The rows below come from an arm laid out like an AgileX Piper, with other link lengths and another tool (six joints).
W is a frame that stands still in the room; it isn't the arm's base.
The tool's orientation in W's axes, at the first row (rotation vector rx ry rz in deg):
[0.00 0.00 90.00]
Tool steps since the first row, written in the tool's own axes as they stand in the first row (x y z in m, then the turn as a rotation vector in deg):
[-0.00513 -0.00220 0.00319 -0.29 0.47 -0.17]
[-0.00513 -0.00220 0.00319 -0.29 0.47 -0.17]
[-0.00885 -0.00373 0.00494 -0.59 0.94 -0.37]
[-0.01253 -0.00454 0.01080 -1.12 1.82 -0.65]
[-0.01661 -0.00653 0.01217 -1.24 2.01 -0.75]
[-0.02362 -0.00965 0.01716 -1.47 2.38 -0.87]
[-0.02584 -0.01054 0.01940 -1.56 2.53 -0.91]
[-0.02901 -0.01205 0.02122 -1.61 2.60 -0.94]
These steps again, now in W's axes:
[0.00220 -0.00513 0.00319 -0.47 -0.29 -0.17]
[0.00220 -0.00513 0.00319 -0.47 -0.29 -0.17]
[0.00373 -0.00885 0.00494 -0.94 -0.59 -0.37]
[0.00454 -0.01253 0.01080 -1.82 -1.12 -0.65]
[0.00653 -0.01661 0.01217 -2.01 -1.24 -0.75]
[0.00965 -0.02362 0.01716 -2.38 -1.47 -0.87]
[0.01054 -0.02584 0.01940 -2.53 -1.56 -0.91]
[0.01205 -0.02901 0.02122 -2.60 -1.61 -0.94]

